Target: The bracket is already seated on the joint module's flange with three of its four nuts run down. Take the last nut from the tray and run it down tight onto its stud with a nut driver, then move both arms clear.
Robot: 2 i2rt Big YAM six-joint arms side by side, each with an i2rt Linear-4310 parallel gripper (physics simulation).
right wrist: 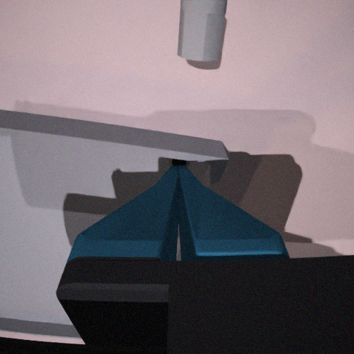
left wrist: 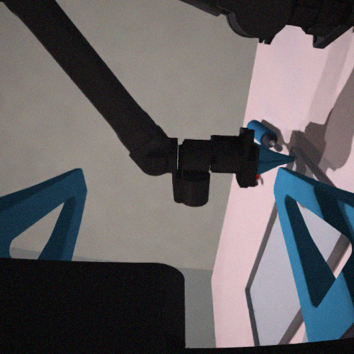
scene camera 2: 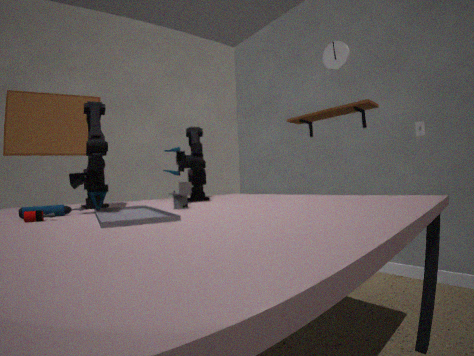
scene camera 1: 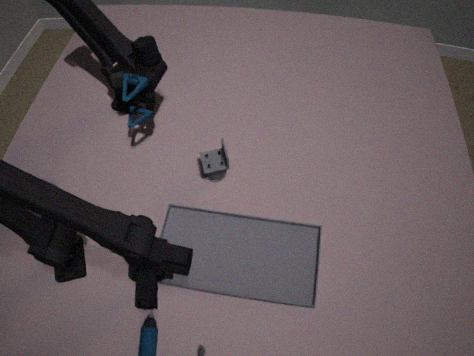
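Seen in the pictures: left gripper, fingertip midpoint: [scene camera 2: 163,160] [scene camera 1: 127,114]; right gripper, fingertip midpoint: [scene camera 2: 98,209]; left arm's base, link origin: [scene camera 2: 197,200]; right arm's base, link origin: [scene camera 2: 95,207] [scene camera 1: 70,259].
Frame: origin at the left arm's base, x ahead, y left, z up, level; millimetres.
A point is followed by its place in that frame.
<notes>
The bracket [scene camera 1: 214,161] {x 399, y -189, z 67 mm} [scene camera 2: 184,188] {x 431, y -173, z 84 mm} sits on the joint module [scene camera 1: 216,176] {x 410, y -210, z 27 mm} [scene camera 2: 180,201] {x 425, y -191, z 32 mm}; its nuts are too small to tell. The blue-handled nut driver [scene camera 1: 148,341] {x 425, y -685, z 40 mm} [scene camera 2: 45,210] {x 450, y -715, z 26 mm} [left wrist: 261,131] lies beyond the tray's lower-left corner; its grey socket shows in the right wrist view [right wrist: 202,35]. My right gripper [right wrist: 178,175] [scene camera 2: 97,208] {x 369, y -525, z 12 mm} [left wrist: 293,158] is shut and empty, pointing down at that corner. The loose nut [right wrist: 179,162] shows as a dark spot just past its fingertips, mostly hidden by them. My left gripper [scene camera 1: 149,95] [scene camera 2: 165,161] {x 182, y -219, z 221 mm} is open and empty, raised away from the bracket.
The shallow grey tray [scene camera 1: 317,265] {x 744, y -367, z 15 mm} [scene camera 2: 142,222] {x 748, y -364, z 6 mm} [right wrist: 100,128] lies in front of the module, partly under my right arm. A red-handled driver [scene camera 2: 33,216] {x 571, y -715, z 18 mm} [left wrist: 258,177] lies near the blue one. The pink table [scene camera 1: 380,150] {x 852, y 62, z 0 mm} extends to the right.
</notes>
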